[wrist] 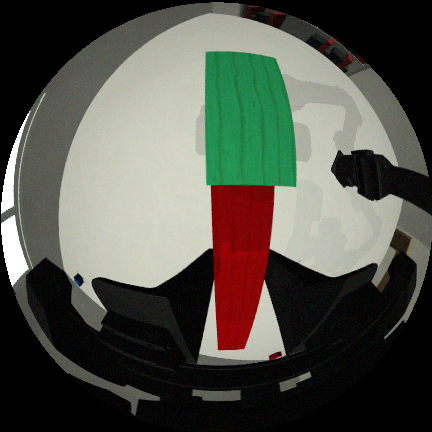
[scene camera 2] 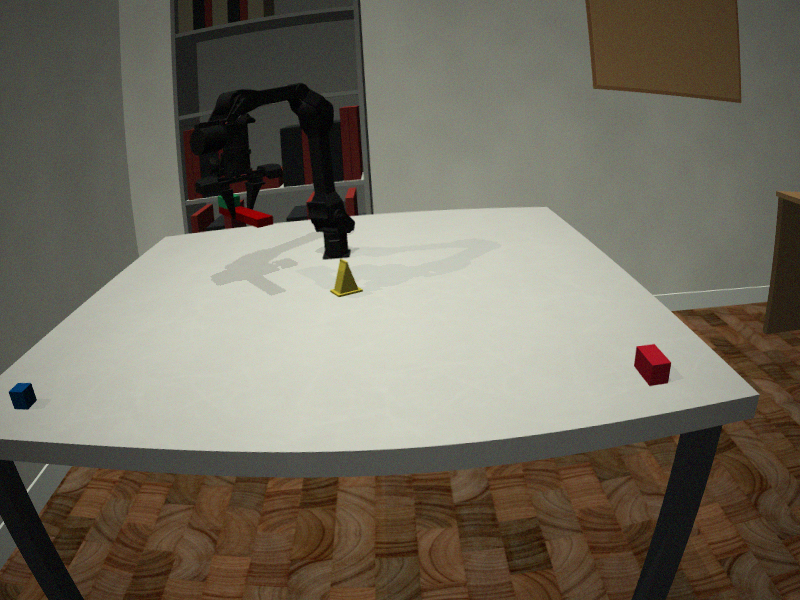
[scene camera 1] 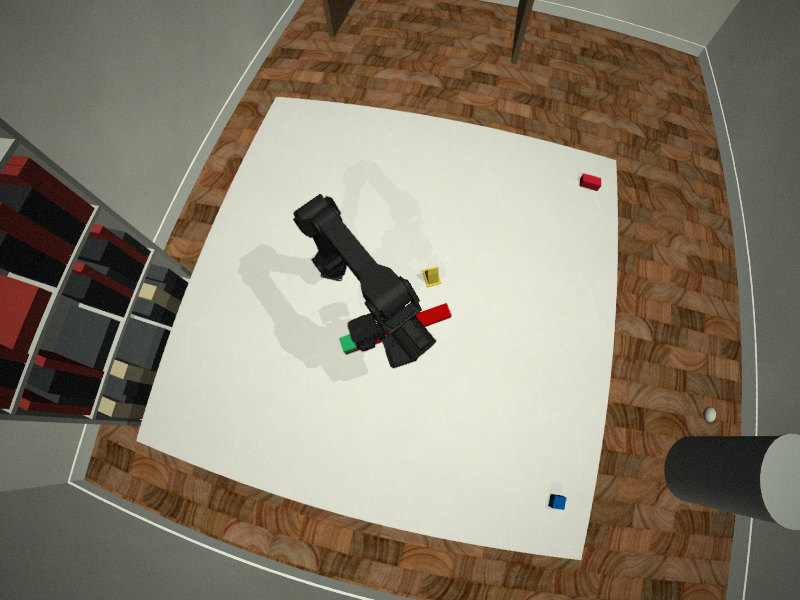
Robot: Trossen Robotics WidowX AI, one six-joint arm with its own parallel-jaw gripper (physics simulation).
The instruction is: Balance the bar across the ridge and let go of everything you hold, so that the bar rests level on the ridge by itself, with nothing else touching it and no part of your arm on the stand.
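Places are measured from the arm's base along level axes (x ahead, y left, z up), in millimetres.
Pixels of known places: gripper, between the fingertips: (wrist: 237, 253) (scene camera 2: 241, 217); arm's base, origin of its link: (wrist: 341, 168) (scene camera 2: 336, 254) (scene camera 1: 333, 269).
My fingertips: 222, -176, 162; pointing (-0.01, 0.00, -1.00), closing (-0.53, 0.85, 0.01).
Observation:
Ahead of a thing's pixels: the offset from my fingertips to its top centre, as dx, dy, dz. Level surfaces: height alone.
The red bar @[+10, +6, +40] (scene camera 1: 435, 315) (scene camera 2: 253, 215) (wrist: 242, 225) is held well above the table, with a thicker green block @[-70, -46, +40] (scene camera 1: 347, 343) (scene camera 2: 227, 200) (wrist: 248, 120) at one end. My gripper (scene camera 2: 241, 207) (wrist: 237, 253) is shut on the red part of the bar, one finger on each side. In scene camera 1 the arm hides the fingertips and the bar's middle. The yellow stand (scene camera 1: 431, 276) (scene camera 2: 345, 281) is upright on the table, narrowing to a ridge at its top. The bar is apart from the stand, off to its side, and the stand does not show in the wrist view.
A crimson block @[+518, +676, -129] (scene camera 1: 590, 181) (scene camera 2: 652, 364) (wrist: 275, 356) and a small blue cube @[+518, -324, -129] (scene camera 1: 557, 501) (scene camera 2: 22, 395) (wrist: 78, 279) lie near separate corners of the white table @[dz -162] (scene camera 1: 491, 400) (scene camera 2: 413, 387). A bookshelf stands behind the arm's side of the table.

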